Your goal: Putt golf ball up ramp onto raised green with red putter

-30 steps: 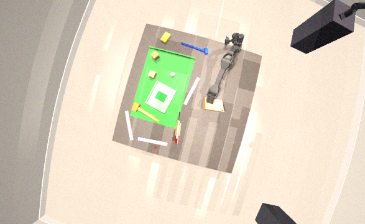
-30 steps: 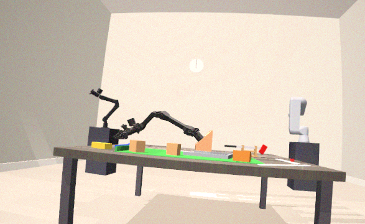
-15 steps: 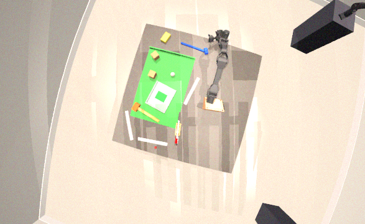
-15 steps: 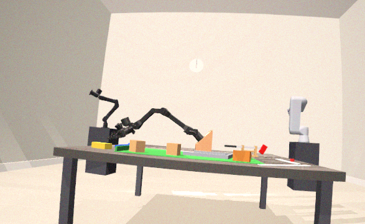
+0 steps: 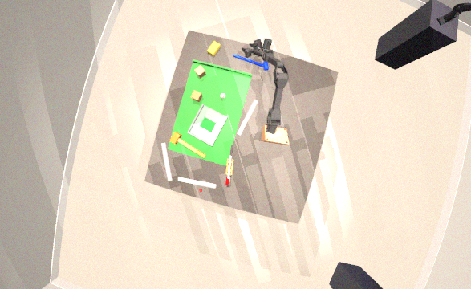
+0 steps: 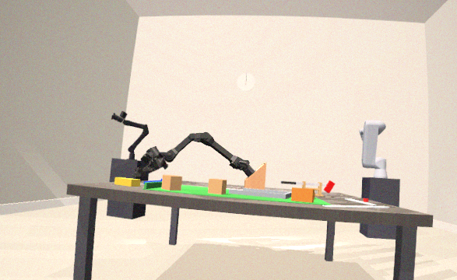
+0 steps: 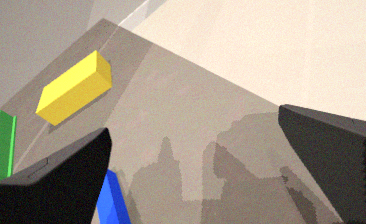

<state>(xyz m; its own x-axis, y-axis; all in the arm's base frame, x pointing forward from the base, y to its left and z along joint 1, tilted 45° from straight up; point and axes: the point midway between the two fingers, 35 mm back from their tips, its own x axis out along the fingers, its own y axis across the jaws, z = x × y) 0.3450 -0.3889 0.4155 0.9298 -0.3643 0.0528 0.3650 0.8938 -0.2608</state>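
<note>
Right now my gripper tip is 910 mm to the right of the red putter, 170 mm past it and 10 mm below it. The rest, counted from my gripper tip: blue putter 90 mm to the left, 90 mm behind, 40 mm below; yellow block 240 mm ahead, 80 mm to the left, 40 mm below; white golf ball 430 mm to the left, 40 mm ahead, 30 mm below.
</note>
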